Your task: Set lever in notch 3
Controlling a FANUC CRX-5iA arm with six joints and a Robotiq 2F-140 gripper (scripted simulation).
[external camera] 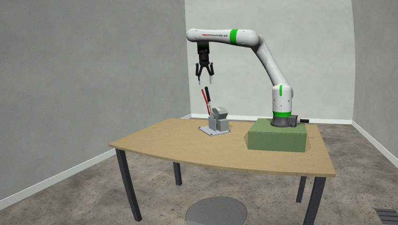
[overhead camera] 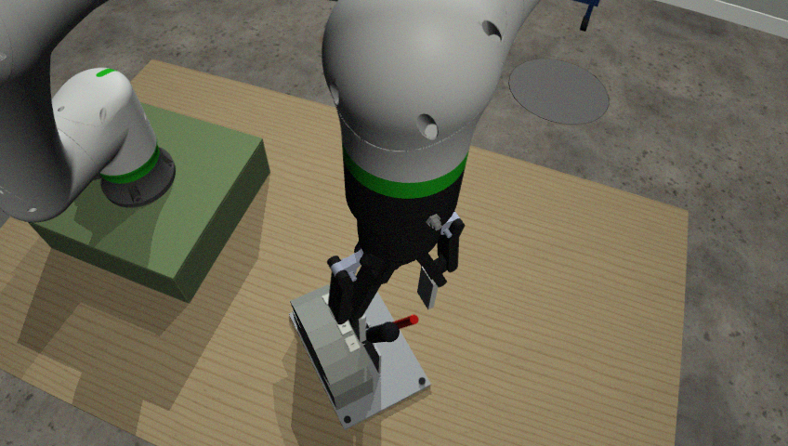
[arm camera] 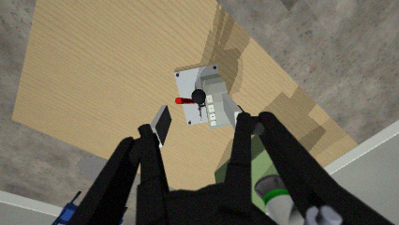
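The red bar lies 180 mm below my hand, 40 mm to the left of it and 30 mm behind it.
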